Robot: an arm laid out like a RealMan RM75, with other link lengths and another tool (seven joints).
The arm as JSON. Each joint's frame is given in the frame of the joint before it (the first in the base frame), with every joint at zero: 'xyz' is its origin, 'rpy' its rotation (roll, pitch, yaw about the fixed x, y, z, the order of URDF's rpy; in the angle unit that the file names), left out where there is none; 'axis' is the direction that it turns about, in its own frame. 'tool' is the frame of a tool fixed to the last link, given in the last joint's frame.
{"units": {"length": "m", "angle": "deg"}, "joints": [
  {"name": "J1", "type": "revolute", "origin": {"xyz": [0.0, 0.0, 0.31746], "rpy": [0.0, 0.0, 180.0]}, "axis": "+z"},
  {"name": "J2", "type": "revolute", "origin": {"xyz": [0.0, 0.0, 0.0], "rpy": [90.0, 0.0, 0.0]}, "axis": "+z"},
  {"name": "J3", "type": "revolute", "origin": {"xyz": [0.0, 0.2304, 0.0], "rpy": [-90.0, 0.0, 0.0]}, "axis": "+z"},
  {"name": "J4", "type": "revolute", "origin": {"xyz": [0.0, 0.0, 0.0], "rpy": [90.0, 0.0, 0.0]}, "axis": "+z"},
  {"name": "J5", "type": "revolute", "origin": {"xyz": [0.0, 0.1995, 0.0], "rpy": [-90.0, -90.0, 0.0]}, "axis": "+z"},
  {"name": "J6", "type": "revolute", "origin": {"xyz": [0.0, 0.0, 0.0], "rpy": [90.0, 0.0, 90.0]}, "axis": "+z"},
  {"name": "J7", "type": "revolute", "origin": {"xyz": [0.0, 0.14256, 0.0], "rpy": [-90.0, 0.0, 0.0]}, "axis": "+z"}
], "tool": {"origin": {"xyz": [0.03, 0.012, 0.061], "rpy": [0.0, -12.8, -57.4]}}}
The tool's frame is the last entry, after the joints.
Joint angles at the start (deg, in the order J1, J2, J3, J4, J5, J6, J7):
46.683 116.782 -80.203 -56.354 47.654 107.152 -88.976
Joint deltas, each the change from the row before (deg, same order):
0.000 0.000 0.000 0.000 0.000 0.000 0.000
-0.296 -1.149 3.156 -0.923 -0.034 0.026 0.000
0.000 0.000 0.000 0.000 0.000 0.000 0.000
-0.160 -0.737 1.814 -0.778 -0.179 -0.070 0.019
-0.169 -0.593 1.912 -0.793 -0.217 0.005 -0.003
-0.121 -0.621 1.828 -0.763 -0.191 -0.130 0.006
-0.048 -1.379 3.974 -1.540 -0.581 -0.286 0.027
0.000 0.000 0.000 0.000 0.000 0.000 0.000
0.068 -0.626 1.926 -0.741 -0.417 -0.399 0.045
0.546 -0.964 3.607 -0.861 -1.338 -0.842 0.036
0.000 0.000 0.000 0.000 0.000 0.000 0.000
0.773 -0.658 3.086 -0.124 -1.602 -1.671 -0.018
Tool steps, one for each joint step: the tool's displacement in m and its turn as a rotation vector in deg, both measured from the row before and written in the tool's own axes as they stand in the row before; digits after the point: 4 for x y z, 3 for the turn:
0.0000 0.0000 0.0000 0.000 0.000 0.000
-0.0117 -0.0005 -0.0128 -2.365 -1.888 1.900
0.0000 0.0000 0.0000 0.000 0.000 0.000
-0.0080 0.0000 -0.0081 -1.308 -1.515 0.987
-0.0074 0.0004 -0.0078 -1.363 -1.397 0.971
-0.0079 0.0007 -0.0078 -1.358 -1.530 0.927
-0.0177 0.0017 -0.0175 -2.750 -3.506 1.930
0.0000 0.0000 0.0000 0.000 0.000 0.000
-0.0097 0.0019 -0.0082 -1.369 -2.001 0.925
-0.0182 0.0040 -0.0136 -2.130 -3.687 1.686
0.0000 0.0000 0.0000 0.000 0.000 0.000
-0.0181 0.0051 -0.0090 -1.872 -3.651 1.657

